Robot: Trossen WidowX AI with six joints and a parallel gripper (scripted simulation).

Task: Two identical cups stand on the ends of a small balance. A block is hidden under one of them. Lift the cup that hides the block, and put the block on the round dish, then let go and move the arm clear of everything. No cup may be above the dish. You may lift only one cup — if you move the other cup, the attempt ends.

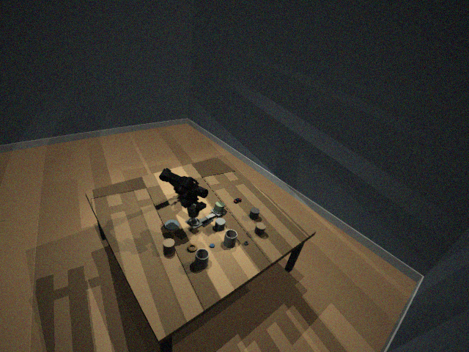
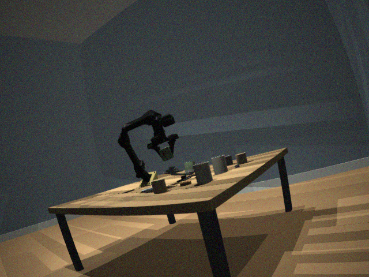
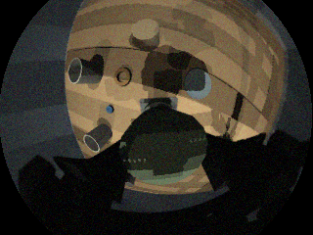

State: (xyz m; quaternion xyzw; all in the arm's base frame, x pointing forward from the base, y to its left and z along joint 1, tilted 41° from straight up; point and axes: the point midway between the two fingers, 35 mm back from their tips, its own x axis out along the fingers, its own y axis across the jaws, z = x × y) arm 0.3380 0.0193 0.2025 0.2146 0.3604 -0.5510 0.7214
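The pale blue round dish lies 11 cm behind my gripper tip, 10 cm to the right of it and 17 cm below it. Round my gripper tip: red block (13 cm behind, 49 cm to the left, 16 cm below); then grey-green cup (2 cm to the right, 1 cm above); then grey balance (3 cm behind, 13 cm to the left, 13 cm below).
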